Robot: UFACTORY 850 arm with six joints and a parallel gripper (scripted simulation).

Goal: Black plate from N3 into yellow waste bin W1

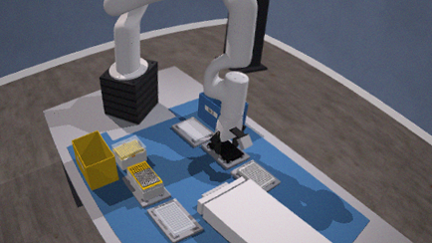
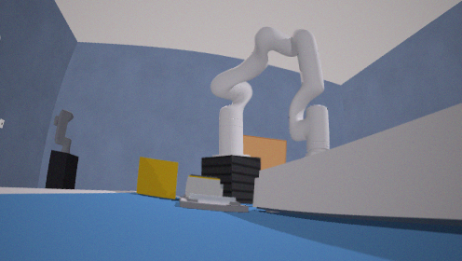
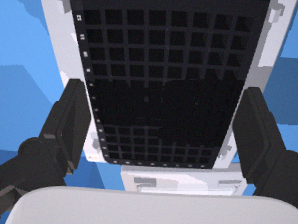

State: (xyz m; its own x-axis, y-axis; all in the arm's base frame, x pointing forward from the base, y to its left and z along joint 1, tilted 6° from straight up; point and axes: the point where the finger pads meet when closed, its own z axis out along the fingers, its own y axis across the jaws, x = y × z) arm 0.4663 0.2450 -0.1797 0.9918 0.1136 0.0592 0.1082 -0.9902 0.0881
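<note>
The black plate is 1 cm below my hand. Also, from my hand: yellow-rimmed tip box: 38 cm to the right, 5 cm ahead, 2 cm above; then blue bin: 20 cm behind, 10 cm to the left, 1 cm above; then grey nest: 3 cm below.
</note>
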